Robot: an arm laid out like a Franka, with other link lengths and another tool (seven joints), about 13 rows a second.
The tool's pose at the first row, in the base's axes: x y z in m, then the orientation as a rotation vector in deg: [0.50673, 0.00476, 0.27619, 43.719, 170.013, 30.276]
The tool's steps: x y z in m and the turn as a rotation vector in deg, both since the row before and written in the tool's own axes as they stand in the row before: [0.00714, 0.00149, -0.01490, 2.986, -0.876, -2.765]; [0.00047, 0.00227, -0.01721, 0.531, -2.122, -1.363]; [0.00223, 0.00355, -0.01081, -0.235, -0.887, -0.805]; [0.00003, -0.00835, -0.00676, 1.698, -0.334, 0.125]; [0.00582, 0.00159, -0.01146, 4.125, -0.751, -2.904]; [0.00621, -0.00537, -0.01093, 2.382, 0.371, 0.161]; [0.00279, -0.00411, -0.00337, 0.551, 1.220, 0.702]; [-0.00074, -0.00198, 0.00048, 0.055, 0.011, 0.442]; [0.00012, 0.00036, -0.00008, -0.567, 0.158, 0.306]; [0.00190, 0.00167, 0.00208, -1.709, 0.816, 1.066]
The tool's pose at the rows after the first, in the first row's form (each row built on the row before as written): [0.49944, 0.00465, 0.29109, 39.771, 171.187, 25.344]; [0.49818, 0.00224, 0.30824, 37.777, 169.709, 23.492]; [0.49615, 0.00367, 0.31956, 36.552, 168.945, 23.370]; [0.49184, -0.00525, 0.32371, 36.936, 169.252, 20.772]; [0.48555, -0.00380, 0.33494, 33.016, 170.535, 14.191]; [0.47647, -0.00790, 0.34430, 33.531, 171.528, 10.810]; [0.47202, -0.01097, 0.34690, 34.749, 172.680, 10.462]; [0.47199, -0.01302, 0.34620, 35.426, 172.595, 10.406]; [0.47201, -0.01265, 0.34632, 35.857, 172.508, 11.327]; [0.47110, -0.01014, 0.34443, 37.400, 172.496, 14.242]
